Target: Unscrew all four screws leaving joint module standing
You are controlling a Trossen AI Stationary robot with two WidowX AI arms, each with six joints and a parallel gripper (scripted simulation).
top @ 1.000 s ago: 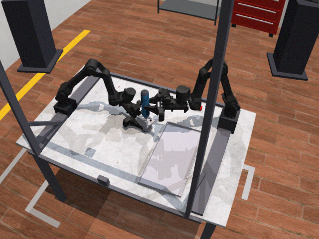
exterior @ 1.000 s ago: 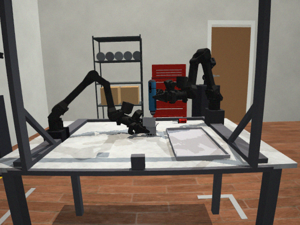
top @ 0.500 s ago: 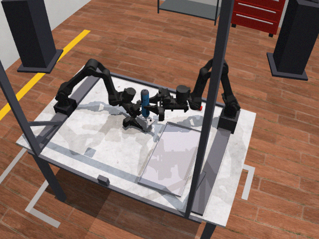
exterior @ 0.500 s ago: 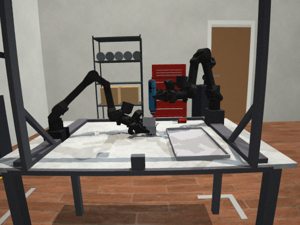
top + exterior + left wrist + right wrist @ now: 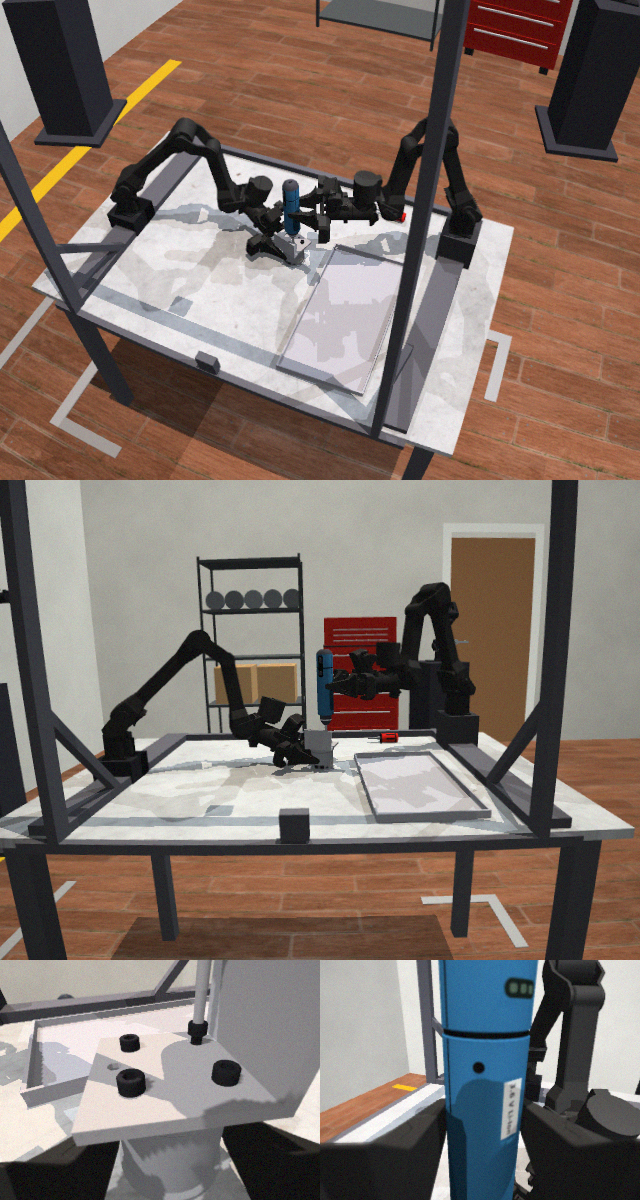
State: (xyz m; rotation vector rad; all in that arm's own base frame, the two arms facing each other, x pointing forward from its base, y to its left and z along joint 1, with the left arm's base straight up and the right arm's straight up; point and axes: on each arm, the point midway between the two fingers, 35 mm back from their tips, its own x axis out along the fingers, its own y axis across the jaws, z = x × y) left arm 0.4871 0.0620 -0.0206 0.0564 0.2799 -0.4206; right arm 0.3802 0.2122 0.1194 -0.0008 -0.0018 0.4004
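Note:
Right now my left hand is 40 mm below the grey bracket, 20 mm to the left of it and 20 mm past it. From my left hand the other things lie so: joint module (20 mm to the right, 10 mm below, 10 mm behind); screwdriver bit (60 mm above, 40 mm behind, 30 mm to the right); shallow tray (190 mm to the right, 190 mm behind, 30 mm below).

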